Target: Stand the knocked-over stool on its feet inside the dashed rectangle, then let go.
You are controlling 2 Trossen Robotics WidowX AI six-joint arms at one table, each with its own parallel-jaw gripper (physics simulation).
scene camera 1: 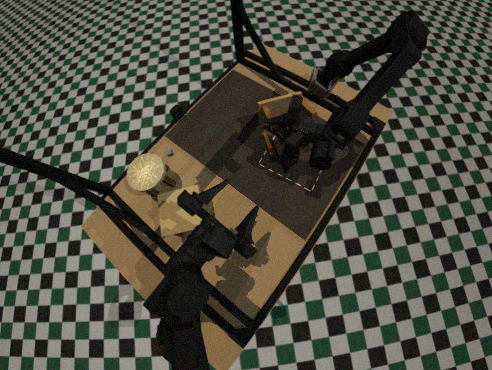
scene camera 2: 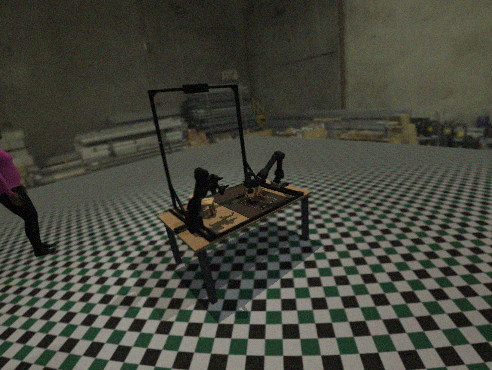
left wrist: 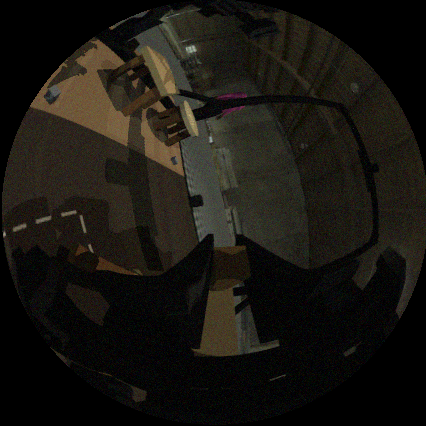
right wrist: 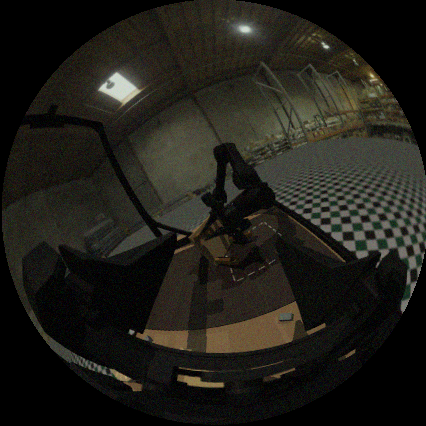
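Pixels of known places: left gripper, fingertip midpoint: (scene camera 1: 263,123) (scene camera 2: 241,183) (left wrist: 224,238) (right wrist: 201,237); right gripper, fingertip midpoint: (scene camera 1: 244,193) (scene camera 2: 225,181) (right wrist: 227,239); left arm's base, link origin: (scene camera 1: 322,79) (scene camera 2: 276,181) (left wrist: 210,388); right arm's base, link origin: (scene camera 2: 192,214).
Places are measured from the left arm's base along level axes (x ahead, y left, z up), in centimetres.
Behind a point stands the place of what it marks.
The held stool (scene camera 1: 280,106) @[x 24.8, y -14.4, z 6.0 cm] (scene camera 2: 254,193) @[x 26.1, y -12.0, z -3.5 cm] (right wrist: 216,248) @[x 27.8, y -15.4, z -1.9 cm] is tilted, its square seat steeply on edge and facing the right arm in the right wrist view. My left gripper (scene camera 1: 274,125) (left wrist: 224,238) @[x 36.3, y -17.8, z 9.9 cm] is shut on one of its legs, which shows between the fingertips in the left wrist view. In scene camera 1 the stool is at the upper left of the dashed rectangle (scene camera 1: 260,164) @[x 42.8, y -16.5, z -6.5 cm] (left wrist: 43,220) (right wrist: 236,280) @[x 43.1, y -16.6, z -6.7 cm], partly over its edge. The left arm hides much of both; I cannot tell whether the stool touches the mat. My right gripper (scene camera 1: 241,194) @[x 61.3, y -16.5, z 20.1 cm] is open and empty, well away from the stool.
A square stool (scene camera 1: 175,217) @[x 70.7, y -36.4, z 4.2 cm] (left wrist: 161,72) @[x 65.1, y -32.7, z 4.2 cm] and a round stool (scene camera 1: 146,172) @[x 59.7, y -52.0, z 4.2 cm] (left wrist: 190,119) @[x 58.0, y -50.3, z 4.1 cm] stand upright on the wooden half, near the right arm. Small grey blocks (scene camera 1: 169,152) (left wrist: 52,94) (right wrist: 285,317) lie there too. A black frame (scene camera 2: 156,125) @[x 70.5, y -71.6, z 68.9 cm] rises along the table's far side.
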